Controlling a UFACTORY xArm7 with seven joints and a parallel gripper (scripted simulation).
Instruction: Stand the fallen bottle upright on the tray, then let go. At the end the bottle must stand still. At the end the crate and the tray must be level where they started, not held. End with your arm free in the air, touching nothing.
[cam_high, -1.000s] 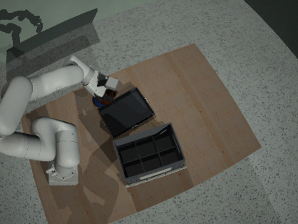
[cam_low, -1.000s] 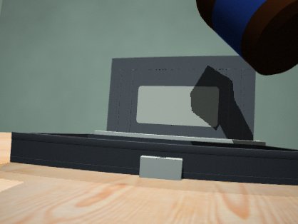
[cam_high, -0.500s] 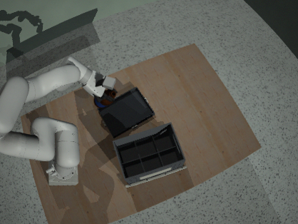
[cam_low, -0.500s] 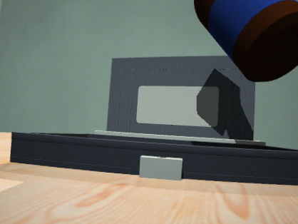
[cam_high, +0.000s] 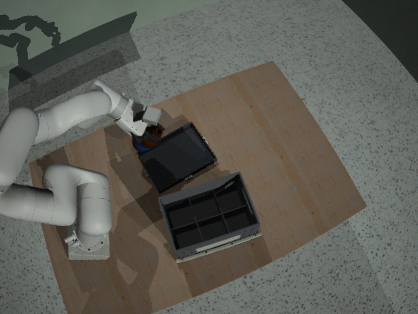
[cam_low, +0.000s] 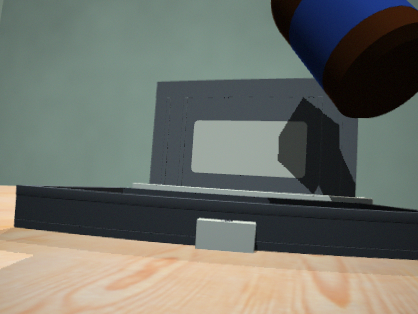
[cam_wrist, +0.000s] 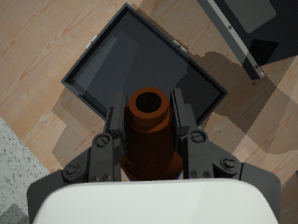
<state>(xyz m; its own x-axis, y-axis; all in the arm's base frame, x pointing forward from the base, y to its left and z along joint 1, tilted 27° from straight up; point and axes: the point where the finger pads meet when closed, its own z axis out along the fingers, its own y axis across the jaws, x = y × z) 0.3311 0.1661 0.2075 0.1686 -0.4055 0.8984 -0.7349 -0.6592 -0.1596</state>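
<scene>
The bottle is 4 cm below my hand, 3 cm to the left of it and 2 cm behind it. Round my hand: dark crate: 31 cm to the right, 12 cm below, 3 cm behind; tray: 19 cm below, 3 cm ahead, 2 cm to the right.
</scene>
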